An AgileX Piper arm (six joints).
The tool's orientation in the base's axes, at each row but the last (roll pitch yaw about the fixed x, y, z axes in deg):
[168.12 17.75 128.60]
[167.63 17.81 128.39]
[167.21 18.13 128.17]
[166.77 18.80 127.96]
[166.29 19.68 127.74]
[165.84 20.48 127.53]
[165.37 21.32 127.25]
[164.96 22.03 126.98]
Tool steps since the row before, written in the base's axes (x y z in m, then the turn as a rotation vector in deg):
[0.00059 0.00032 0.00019 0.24 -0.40 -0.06]
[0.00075 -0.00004 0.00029 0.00 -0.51 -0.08]
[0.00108 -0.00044 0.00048 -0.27 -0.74 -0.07]
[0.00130 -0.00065 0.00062 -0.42 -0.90 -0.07]
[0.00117 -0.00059 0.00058 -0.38 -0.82 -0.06]
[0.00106 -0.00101 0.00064 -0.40 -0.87 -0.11]
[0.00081 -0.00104 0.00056 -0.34 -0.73 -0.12]
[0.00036 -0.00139 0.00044 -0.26 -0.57 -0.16]
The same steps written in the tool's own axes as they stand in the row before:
[-0.00017 0.00068 -0.00001 -0.42 -0.10 0.18]
[-0.00056 0.00058 0.00000 -0.36 -0.35 0.13]
[-0.00111 0.00059 -0.00001 -0.37 -0.70 0.04]
[-0.00144 0.00065 -0.00002 -0.40 -0.91 0.00]
[-0.00131 0.00058 -0.00001 -0.37 -0.83 0.00]
[-0.00158 0.00024 -0.00004 -0.38 -0.88 0.04]
[-0.00143 0.00003 -0.00004 -0.31 -0.75 0.06]
[-0.00140 -0.00055 -0.00006 -0.22 -0.60 0.11]

